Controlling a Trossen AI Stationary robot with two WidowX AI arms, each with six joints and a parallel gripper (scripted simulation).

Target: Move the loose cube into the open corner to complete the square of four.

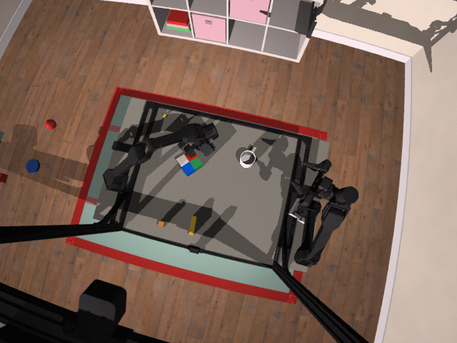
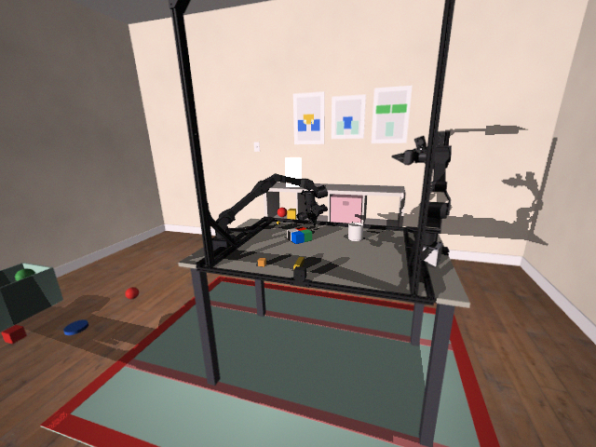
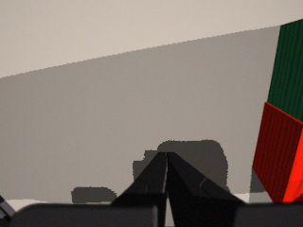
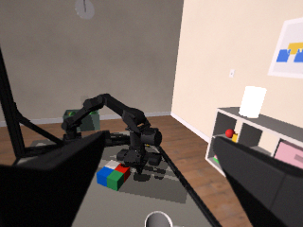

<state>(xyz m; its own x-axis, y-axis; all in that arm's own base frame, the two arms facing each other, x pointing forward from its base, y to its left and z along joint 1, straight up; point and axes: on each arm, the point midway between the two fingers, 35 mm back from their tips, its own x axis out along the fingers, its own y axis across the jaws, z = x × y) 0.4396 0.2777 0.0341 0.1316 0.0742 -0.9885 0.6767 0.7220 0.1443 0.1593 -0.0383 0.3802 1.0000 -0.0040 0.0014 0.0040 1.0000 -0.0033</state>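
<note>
The red cube lies 6 cm to the left of my left hand, 6 cm below it and 6 cm behind it. The rest, counted from my left hand: green cube (10 cm behind, 6 cm below, 3 cm to the left); then blue cube (13 cm behind, 7 cm to the left, 6 cm below); then white cube (10 cm to the left, 10 cm behind, 6 cm below).
</note>
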